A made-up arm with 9 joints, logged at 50 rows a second.
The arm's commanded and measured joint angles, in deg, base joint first. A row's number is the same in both.
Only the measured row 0 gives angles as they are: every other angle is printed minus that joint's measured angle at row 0.
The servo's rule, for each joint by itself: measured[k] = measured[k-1] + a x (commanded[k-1-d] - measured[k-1]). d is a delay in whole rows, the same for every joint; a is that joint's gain. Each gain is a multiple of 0.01, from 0.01 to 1. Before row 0 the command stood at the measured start. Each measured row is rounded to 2 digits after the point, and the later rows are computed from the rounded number. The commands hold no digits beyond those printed.
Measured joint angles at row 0:
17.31 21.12 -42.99 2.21 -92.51 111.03 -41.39 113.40 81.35
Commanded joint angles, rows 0 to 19:
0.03 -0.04 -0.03 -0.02 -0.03 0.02 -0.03 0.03 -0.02
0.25 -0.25 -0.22 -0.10 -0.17 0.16 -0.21 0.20 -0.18
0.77 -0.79 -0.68 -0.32 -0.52 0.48 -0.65 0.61 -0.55
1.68 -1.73 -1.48 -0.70 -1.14 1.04 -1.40 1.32 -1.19
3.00 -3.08 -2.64 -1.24 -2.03 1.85 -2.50 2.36 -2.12
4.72 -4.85 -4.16 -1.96 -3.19 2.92 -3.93 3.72 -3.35
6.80 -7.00 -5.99 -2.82 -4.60 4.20 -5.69 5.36 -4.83
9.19 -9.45 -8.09 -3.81 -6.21 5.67 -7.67 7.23 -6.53
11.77 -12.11 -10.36 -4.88 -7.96 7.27 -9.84 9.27 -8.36
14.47 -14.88 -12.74 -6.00 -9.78 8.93 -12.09 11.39 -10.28
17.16 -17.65 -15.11 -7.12 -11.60 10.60 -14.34 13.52 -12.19
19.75 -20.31 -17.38 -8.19 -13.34 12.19 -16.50 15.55 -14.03
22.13 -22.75 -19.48 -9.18 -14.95 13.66 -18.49 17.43 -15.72
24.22 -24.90 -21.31 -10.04 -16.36 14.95 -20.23 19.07 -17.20
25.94 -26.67 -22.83 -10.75 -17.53 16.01 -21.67 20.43 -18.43
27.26 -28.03 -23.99 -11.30 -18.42 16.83 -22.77 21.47 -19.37
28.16 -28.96 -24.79 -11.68 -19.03 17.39 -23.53 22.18 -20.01
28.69 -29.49 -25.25 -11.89 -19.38 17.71 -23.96 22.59 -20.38
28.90 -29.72 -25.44 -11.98 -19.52 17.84 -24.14 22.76 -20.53
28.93 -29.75 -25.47 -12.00 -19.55 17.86 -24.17 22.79 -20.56
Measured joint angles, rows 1 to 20:
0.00 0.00 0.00 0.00 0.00 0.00 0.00 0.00 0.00
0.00 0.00 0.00 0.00 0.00 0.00 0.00 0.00 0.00
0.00 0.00 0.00 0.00 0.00 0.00 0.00 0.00 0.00
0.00 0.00 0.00 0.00 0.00 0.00 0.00 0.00 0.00
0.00 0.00 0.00 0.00 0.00 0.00 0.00 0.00 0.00
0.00 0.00 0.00 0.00 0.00 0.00 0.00 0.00 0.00
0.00 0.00 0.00 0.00 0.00 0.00 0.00 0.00 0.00
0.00 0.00 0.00 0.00 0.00 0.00 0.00 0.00 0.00
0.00 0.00 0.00 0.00 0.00 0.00 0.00 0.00 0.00
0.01 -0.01 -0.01 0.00 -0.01 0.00 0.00 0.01 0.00
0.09 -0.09 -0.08 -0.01 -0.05 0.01 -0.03 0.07 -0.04
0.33 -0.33 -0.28 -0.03 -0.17 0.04 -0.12 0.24 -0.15
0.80 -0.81 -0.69 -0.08 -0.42 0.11 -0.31 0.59 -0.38
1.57 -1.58 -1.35 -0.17 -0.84 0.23 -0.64 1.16 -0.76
2.67 -2.69 -2.31 -0.31 -1.45 0.42 -1.13 1.98 -1.33
4.12 -4.16 -3.56 -0.51 -2.27 0.68 -1.81 3.06 -2.10
5.89 -5.96 -5.10 -0.77 -3.29 1.03 -2.69 4.39 -3.07
7.95 -8.05 -6.89 -1.10 -4.50 1.47 -3.76 5.95 -4.23
10.23 -10.37 -8.88 -1.49 -5.87 1.99 -5.01 7.69 -5.56
12.66 -12.85 -11.00 -1.94 -7.36 2.59 -6.41 9.56 -7.02
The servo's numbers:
d 9
a 0.35 0.34 0.34 0.08 0.26 0.07 0.15 0.32 0.22

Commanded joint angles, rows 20 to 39:
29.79 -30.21 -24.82 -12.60 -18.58 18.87 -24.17 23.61 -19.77
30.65 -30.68 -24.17 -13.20 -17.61 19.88 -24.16 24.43 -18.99
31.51 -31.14 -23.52 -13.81 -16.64 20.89 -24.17 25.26 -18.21
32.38 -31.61 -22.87 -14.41 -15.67 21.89 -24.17 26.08 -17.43
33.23 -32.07 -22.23 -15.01 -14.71 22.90 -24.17 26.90 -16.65
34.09 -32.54 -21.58 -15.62 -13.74 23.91 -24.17 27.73 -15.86
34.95 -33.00 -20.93 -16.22 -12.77 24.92 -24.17 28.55 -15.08
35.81 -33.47 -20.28 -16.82 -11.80 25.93 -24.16 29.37 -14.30
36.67 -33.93 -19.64 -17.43 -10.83 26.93 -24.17 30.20 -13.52
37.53 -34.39 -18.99 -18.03 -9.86 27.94 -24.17 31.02 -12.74
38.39 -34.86 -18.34 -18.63 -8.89 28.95 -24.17 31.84 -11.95
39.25 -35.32 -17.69 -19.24 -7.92 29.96 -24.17 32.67 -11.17
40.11 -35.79 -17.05 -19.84 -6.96 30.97 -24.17 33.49 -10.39
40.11 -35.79 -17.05 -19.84 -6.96 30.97 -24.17 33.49 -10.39
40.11 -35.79 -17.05 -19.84 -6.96 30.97 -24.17 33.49 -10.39
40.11 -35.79 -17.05 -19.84 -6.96 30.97 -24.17 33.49 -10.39
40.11 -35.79 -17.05 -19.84 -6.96 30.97 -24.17 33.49 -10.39
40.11 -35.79 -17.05 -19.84 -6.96 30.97 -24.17 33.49 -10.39
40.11 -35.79 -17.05 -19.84 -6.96 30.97 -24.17 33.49 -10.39
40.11 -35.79 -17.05 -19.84 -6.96 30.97 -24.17 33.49 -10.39
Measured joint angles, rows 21 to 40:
15.14 -15.39 -13.17 -2.44 -8.91 3.26 -7.92 11.48 -8.56
17.59 -17.89 -15.32 -2.98 -10.48 3.99 -9.51 13.38 -10.14
19.91 -20.27 -17.36 -3.54 -12.01 4.76 -11.12 15.20 -11.69
22.02 -22.45 -19.22 -4.12 -13.45 5.55 -12.70 16.87 -13.17
23.85 -24.35 -20.84 -4.69 -14.74 6.34 -14.21 18.34 -14.53
25.36 -25.92 -22.18 -5.25 -15.86 7.11 -15.61 19.57 -15.74
26.53 -27.13 -23.22 -5.78 -16.78 7.85 -16.86 20.54 -16.76
27.36 -28.01 -23.97 -6.28 -17.49 8.55 -17.95 21.25 -17.59
27.91 -28.60 -24.48 -6.74 -18.03 9.20 -18.88 21.74 -18.24
28.57 -29.15 -24.60 -7.21 -18.17 9.88 -19.67 22.34 -18.58
29.30 -29.67 -24.45 -7.69 -18.02 10.58 -20.34 23.01 -18.67
30.07 -30.17 -24.13 -8.18 -17.66 11.30 -20.91 23.73 -18.57
30.88 -30.66 -23.70 -8.68 -17.14 12.04 -21.40 24.48 -18.32
31.70 -31.14 -23.20 -9.19 -16.51 12.80 -21.82 25.25 -17.95
32.54 -31.62 -22.65 -9.70 -15.79 13.58 -22.17 26.04 -17.49
33.38 -32.09 -22.07 -10.22 -15.00 14.37 -22.47 26.84 -16.96
34.23 -32.56 -21.46 -10.75 -14.17 15.18 -22.72 27.65 -16.37
35.08 -33.03 -20.84 -11.28 -13.30 16.00 -22.94 28.47 -15.74
35.94 -33.49 -20.21 -11.82 -12.41 16.84 -23.12 29.29 -15.08
36.80 -33.96 -19.57 -12.36 -11.49 17.69 -23.28 30.11 -14.39

